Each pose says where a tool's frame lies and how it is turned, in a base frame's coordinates. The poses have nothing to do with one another.
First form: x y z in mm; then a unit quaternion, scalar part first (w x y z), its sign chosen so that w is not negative.
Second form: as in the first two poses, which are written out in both.
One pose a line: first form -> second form
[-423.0, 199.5, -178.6, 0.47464, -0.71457, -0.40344, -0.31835] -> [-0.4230, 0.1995, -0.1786, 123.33, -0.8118, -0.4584, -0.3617]
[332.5, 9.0, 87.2, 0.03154, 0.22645, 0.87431, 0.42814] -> [0.3325, 0.0090, 0.0872, 176.39, 0.2266, 0.8747, 0.4284]
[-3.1, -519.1, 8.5, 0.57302, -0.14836, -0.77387, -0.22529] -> [-0.0031, -0.5191, 0.0085, 110.08, -0.1810, -0.9443, -0.2749]
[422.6, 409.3, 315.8, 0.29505, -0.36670, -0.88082, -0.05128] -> [0.4226, 0.4093, 0.3158, 145.68, -0.3838, -0.9219, -0.0537]
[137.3, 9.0, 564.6, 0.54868, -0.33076, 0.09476, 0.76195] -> [0.1373, 0.0090, 0.5646, 113.45, -0.3956, 0.1133, 0.9114]
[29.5, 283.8, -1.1, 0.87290, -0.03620, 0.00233, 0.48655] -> [0.0295, 0.2838, -0.0011, 58.41, -0.0742, 0.0048, 0.9972]
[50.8, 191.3, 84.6, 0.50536, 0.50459, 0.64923, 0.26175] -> [0.0508, 0.1913, 0.0846, 119.29, 0.5847, 0.7524, 0.3033]
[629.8, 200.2, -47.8, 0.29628, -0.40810, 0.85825, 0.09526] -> [0.6298, 0.2002, -0.0478, 145.53, -0.4273, 0.8986, 0.0997]
